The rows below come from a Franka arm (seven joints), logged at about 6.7 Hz.
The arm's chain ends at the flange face. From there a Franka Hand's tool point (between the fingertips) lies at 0.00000 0.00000 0.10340 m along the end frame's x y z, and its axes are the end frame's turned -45 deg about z.
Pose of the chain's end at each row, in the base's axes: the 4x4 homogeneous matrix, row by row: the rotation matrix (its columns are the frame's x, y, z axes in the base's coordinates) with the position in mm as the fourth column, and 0 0 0 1 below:
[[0.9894 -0.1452 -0.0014 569.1], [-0.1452 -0.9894 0.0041 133.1], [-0.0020 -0.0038 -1.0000 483.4], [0 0 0 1]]
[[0.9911 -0.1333 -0.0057 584.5], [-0.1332 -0.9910 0.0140 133.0], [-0.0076 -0.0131 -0.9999 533.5], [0 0 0 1]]
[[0.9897 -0.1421 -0.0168 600.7], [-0.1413 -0.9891 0.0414 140.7], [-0.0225 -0.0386 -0.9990 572.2], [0 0 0 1]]
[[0.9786 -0.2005 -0.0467 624.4], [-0.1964 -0.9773 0.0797 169.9], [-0.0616 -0.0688 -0.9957 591.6], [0 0 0 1]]
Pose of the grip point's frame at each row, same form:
[[0.8023 0.5969 -0.0014 569.0], [0.5969 -0.8023 0.0041 133.5], [0.0013 -0.0041 -1.0000 380.0], [0 0 0 1]]
[[0.7951 0.6066 -0.0057 583.9], [0.6066 -0.7949 0.0140 134.4], [0.0039 -0.0146 -0.9999 430.1], [0 0 0 1]]
[[0.8003 0.5993 -0.0168 599.0], [0.5995 -0.7993 0.0414 145.0], [0.0114 -0.0432 -0.9990 468.9], [0 0 0 1]]
[[0.8337 0.5502 -0.0467 619.6], [0.5522 -0.8299 0.0797 178.1], [0.0051 -0.0922 -0.9957 488.6], [0 0 0 1]]

